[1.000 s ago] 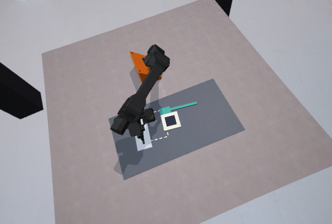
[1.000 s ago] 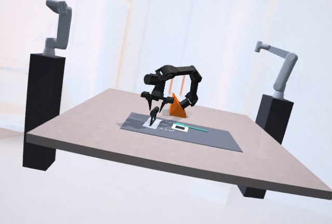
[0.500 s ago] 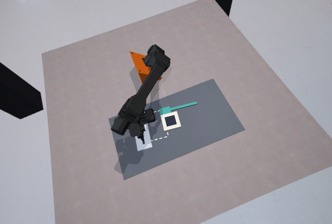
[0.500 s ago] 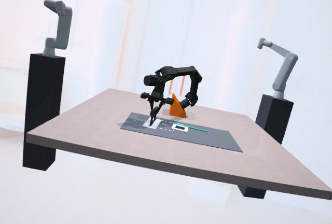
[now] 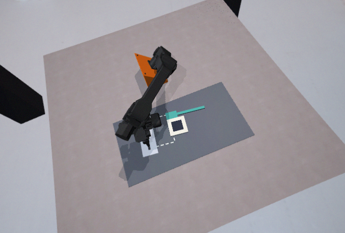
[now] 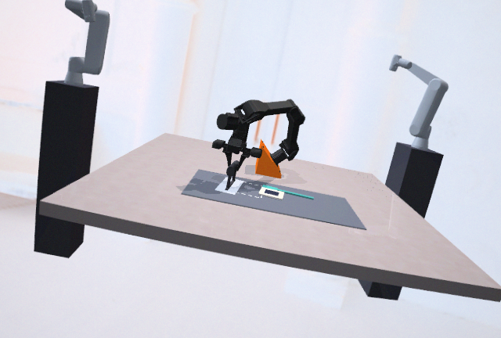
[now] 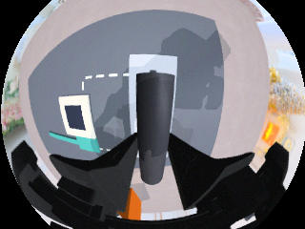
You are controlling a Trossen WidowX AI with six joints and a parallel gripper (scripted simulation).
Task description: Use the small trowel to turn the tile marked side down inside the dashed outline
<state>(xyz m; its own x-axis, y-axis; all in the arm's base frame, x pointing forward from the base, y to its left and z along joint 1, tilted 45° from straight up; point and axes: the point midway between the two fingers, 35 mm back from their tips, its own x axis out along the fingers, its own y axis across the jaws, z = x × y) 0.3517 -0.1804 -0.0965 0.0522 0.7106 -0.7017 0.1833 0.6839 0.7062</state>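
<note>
Right now the tile is 16 cm to the left of my gripper tip, 6 cm below it and 3 cm ahead of it. From my gripper tip the other things lie so: teal trowel (21 cm to the left, 6 cm below, 3 cm behind); then grey mat (17 cm to the left, 8 cm below, 4 cm ahead).
</note>
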